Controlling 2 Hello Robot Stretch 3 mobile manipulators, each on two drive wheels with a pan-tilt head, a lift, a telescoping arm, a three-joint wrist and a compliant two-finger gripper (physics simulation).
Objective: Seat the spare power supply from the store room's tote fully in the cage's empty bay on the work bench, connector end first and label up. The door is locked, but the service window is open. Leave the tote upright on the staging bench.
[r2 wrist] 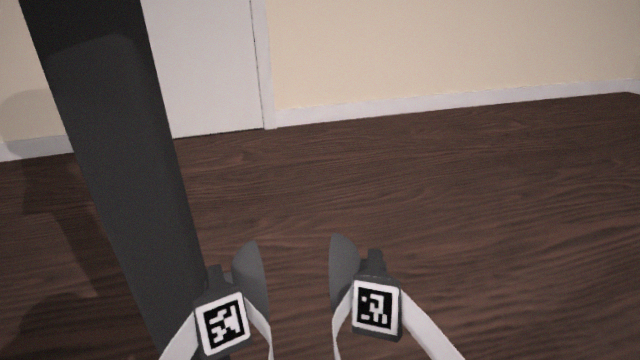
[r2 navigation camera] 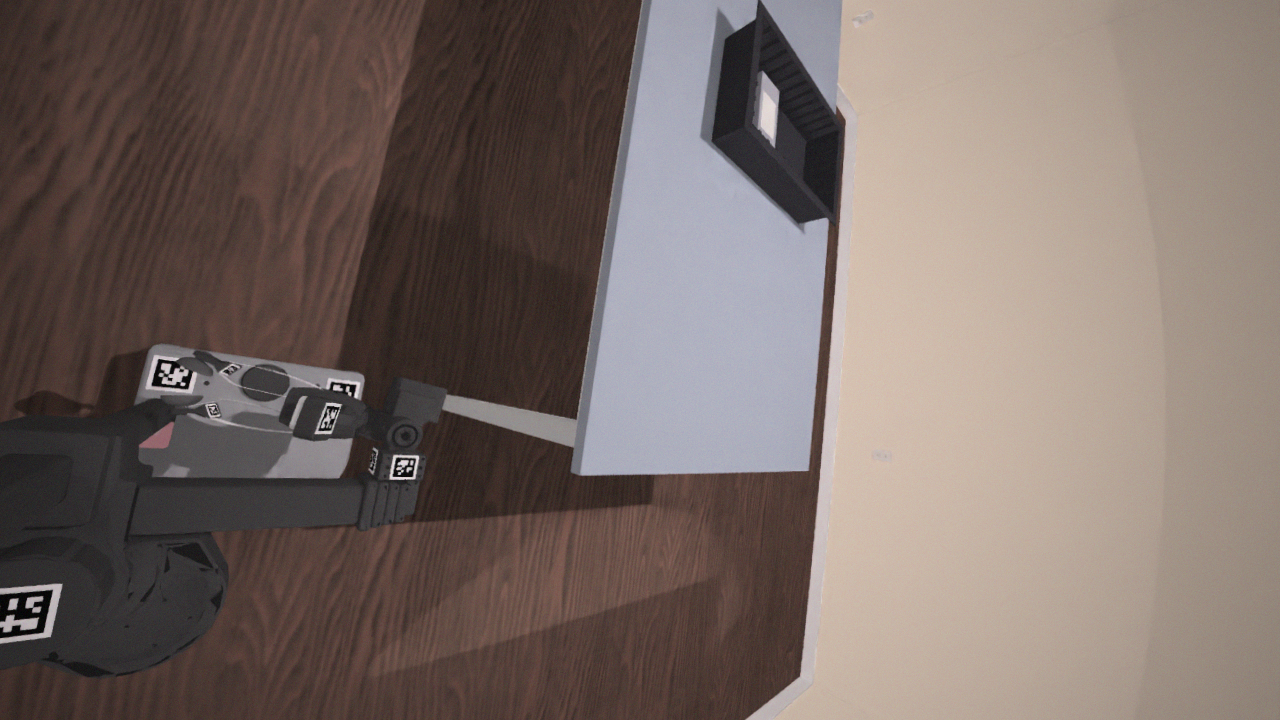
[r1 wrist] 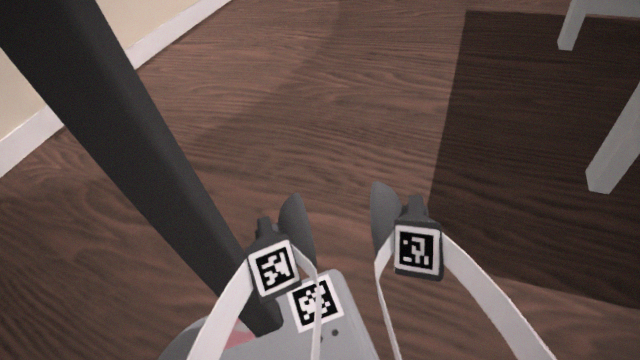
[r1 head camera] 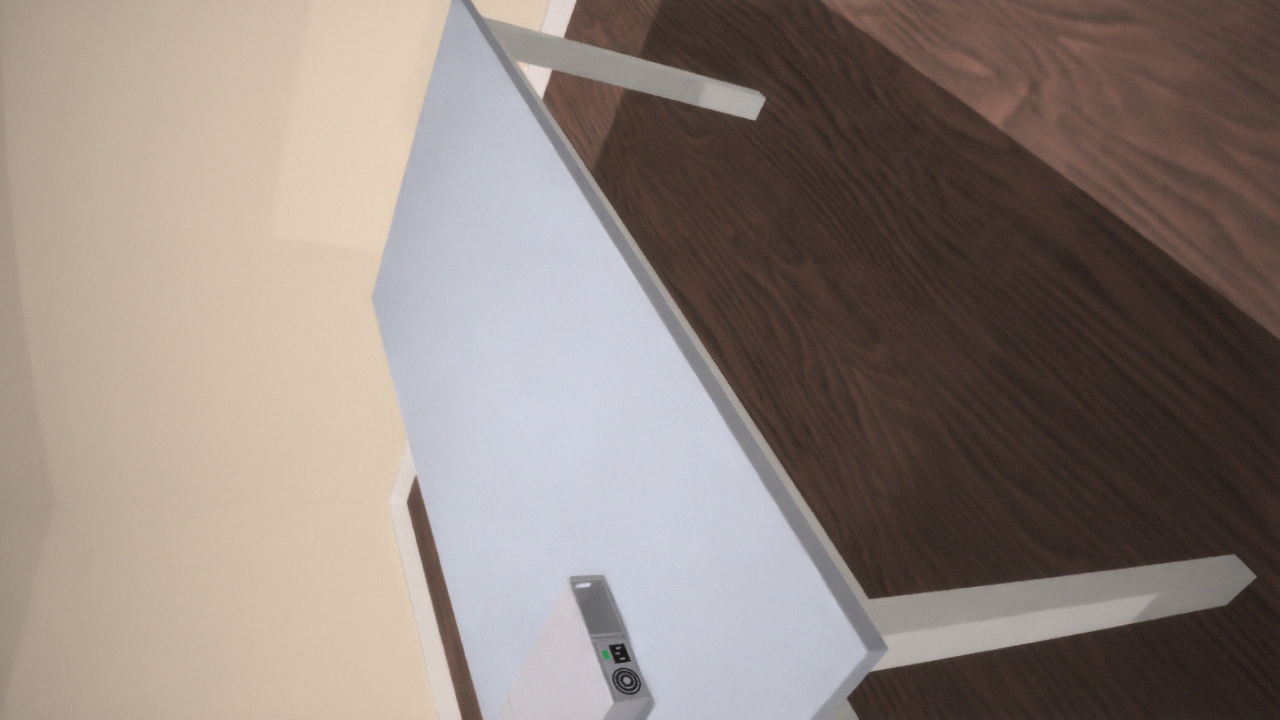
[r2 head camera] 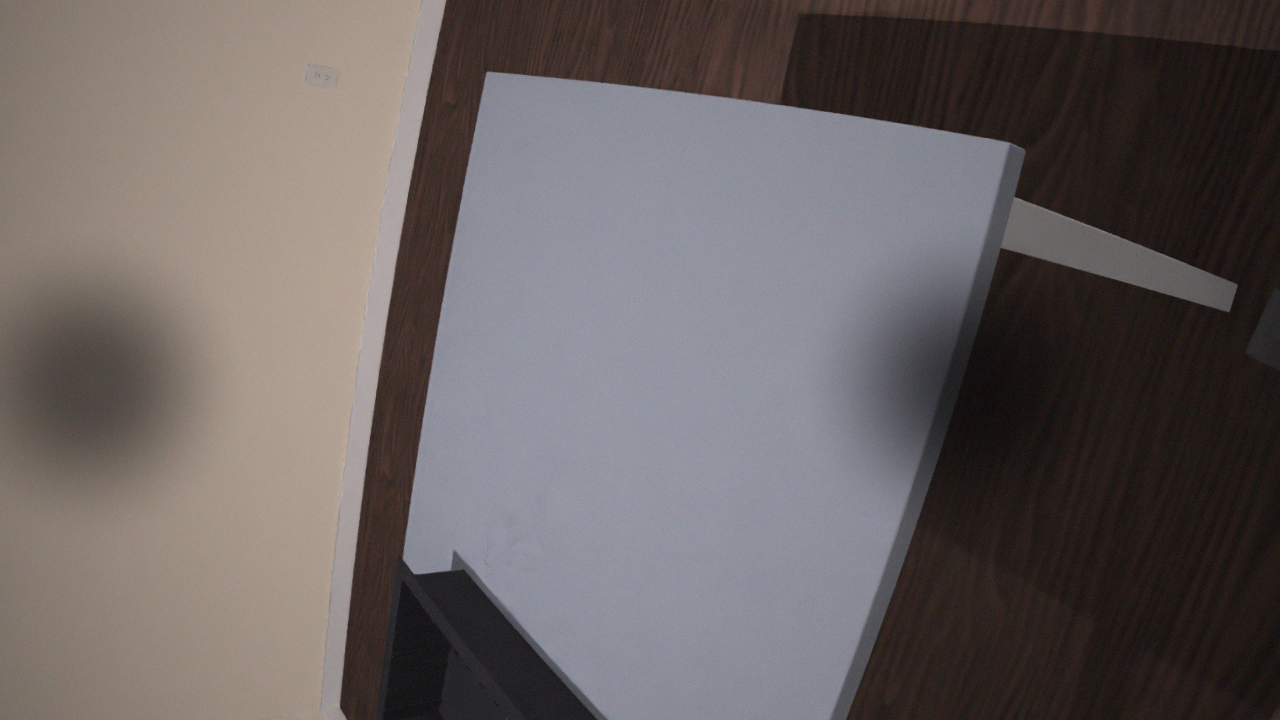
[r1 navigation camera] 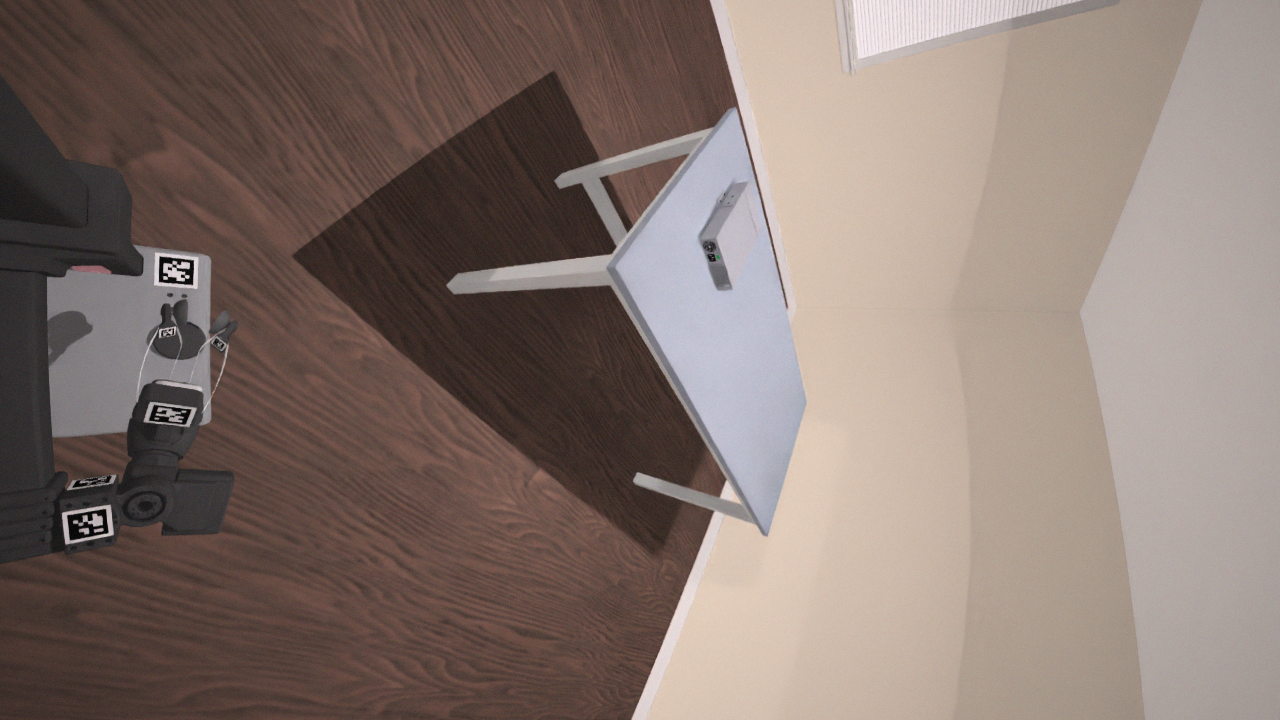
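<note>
The pale cage (r1 head camera: pixel 559 658) (r1 navigation camera: pixel 741 234) lies on the work bench (r1 head camera: pixel 537 358) (r1 navigation camera: pixel 716 358); its end face shows a grey recess, which looks like the empty bay, beside a unit with a black socket and round fan. The black tote (r2 head camera: pixel 528 635) (r2 navigation camera: pixel 735 85) stands upright on the staging bench (r2 head camera: pixel 671 358) (r2 navigation camera: pixel 698 331). The spare power supply (r2 navigation camera: pixel 767 107) lies inside it with a white label upward. The r1 gripper (r1 navigation camera: pixel 198 320) (r1 wrist: pixel 341 220) is open and empty above its own base. The r2 gripper (r2 navigation camera: pixel 179 386) (r2 wrist: pixel 297 270) is open and empty above its own base, away from the tote.
Work bench legs (r1 navigation camera: pixel 537 274) (r1 wrist: pixel 615 145) stand near r1. A staging bench leg (r2 head camera: pixel 1118 255) (r2 navigation camera: pixel 510 420) stands near r2's wrist in the navigation view. A white door (r2 wrist: pixel 210 65) is in the wall in r2's wrist view. A ribbed, framed white panel (r1 navigation camera: pixel 966 26) is on r1's wall.
</note>
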